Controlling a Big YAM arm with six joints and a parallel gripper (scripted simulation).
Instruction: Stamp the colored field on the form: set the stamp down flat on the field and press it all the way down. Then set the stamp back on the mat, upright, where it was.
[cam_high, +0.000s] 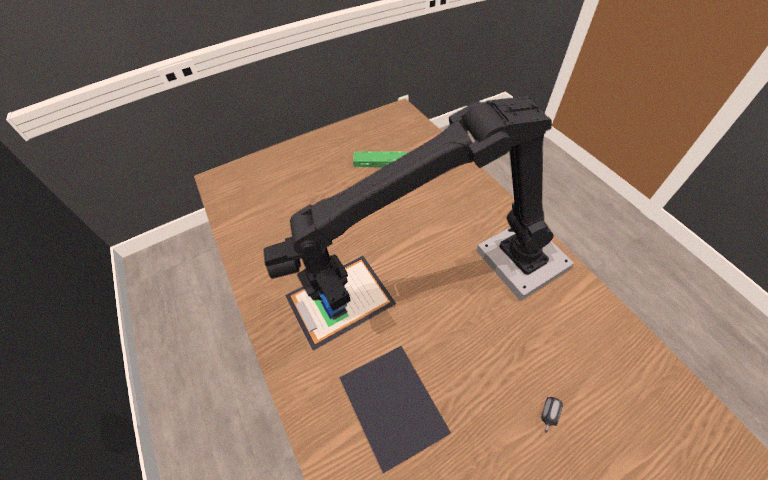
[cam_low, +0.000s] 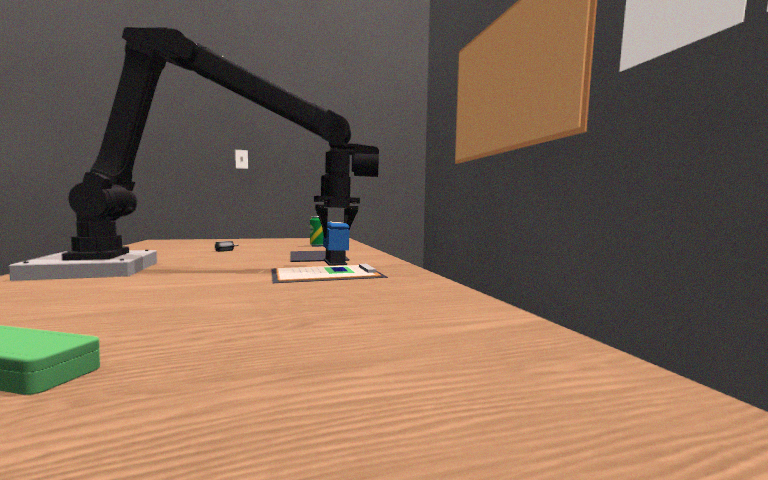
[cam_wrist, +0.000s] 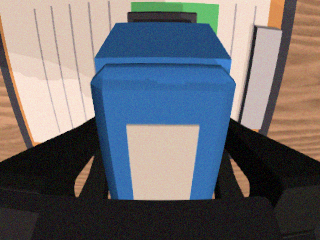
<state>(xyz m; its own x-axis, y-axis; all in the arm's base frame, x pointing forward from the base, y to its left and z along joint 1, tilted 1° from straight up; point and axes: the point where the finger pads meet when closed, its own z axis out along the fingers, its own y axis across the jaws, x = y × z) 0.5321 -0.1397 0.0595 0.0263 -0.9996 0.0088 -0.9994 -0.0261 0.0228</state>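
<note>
My gripper is now 2 cm above the blue stamp. The rest, counted from my hand: dark mat (1 cm behind, 29 cm to the left, 9 cm below); then clipboard (1 cm behind, 1 cm to the right, 9 cm below); then small dark object (30 cm behind, 50 cm to the left, 7 cm below).
</note>
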